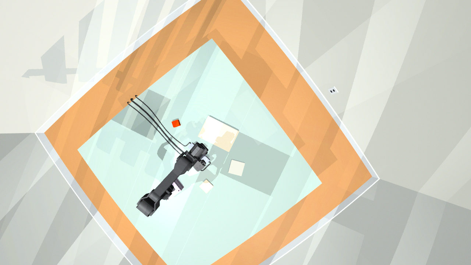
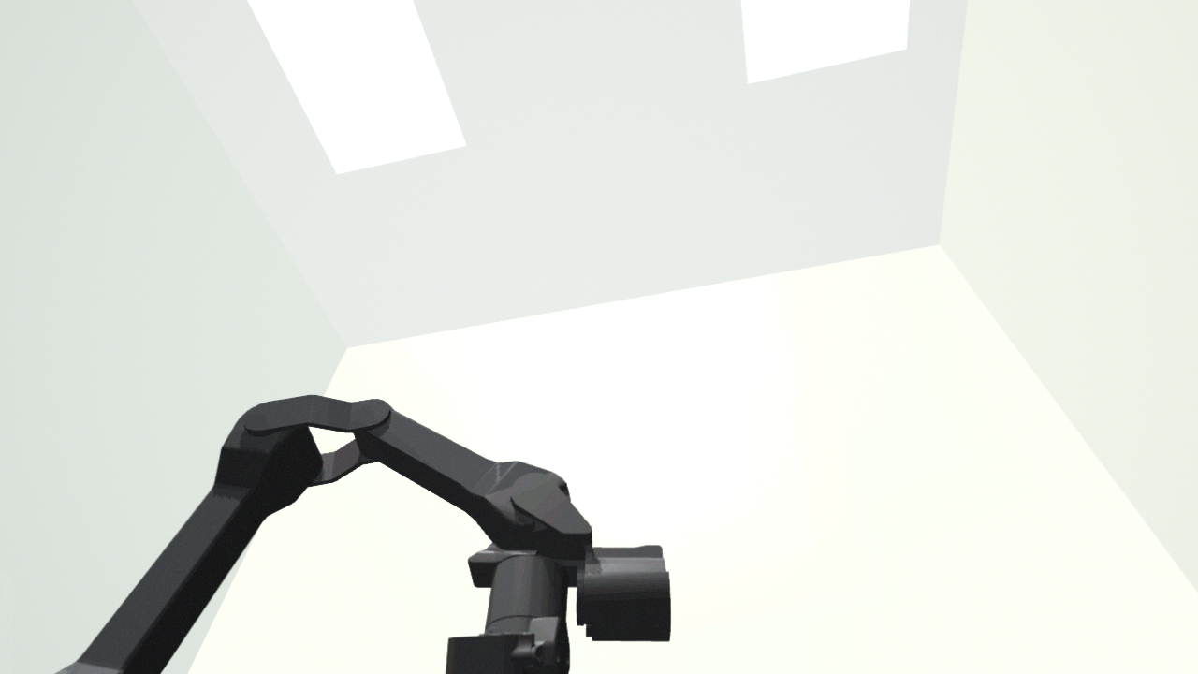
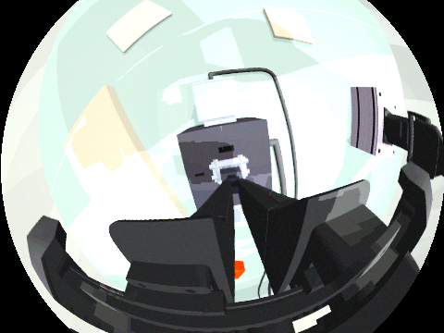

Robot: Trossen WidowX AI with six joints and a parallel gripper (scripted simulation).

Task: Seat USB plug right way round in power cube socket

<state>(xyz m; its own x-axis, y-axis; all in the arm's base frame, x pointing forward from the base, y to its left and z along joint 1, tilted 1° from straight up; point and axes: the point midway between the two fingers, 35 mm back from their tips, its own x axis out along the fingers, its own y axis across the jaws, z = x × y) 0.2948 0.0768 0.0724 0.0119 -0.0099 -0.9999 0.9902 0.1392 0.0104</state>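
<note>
Now: the pale socket 4 cm below my gripper tip. From my gripper tip the other things lie so: USB plug (2 cm below); then cream slab (18 cm ahead, 10 cm below, 3 cm to the left); then orange-red block (26 cm to the left, 9 cm below, 2 cm behind).
</note>
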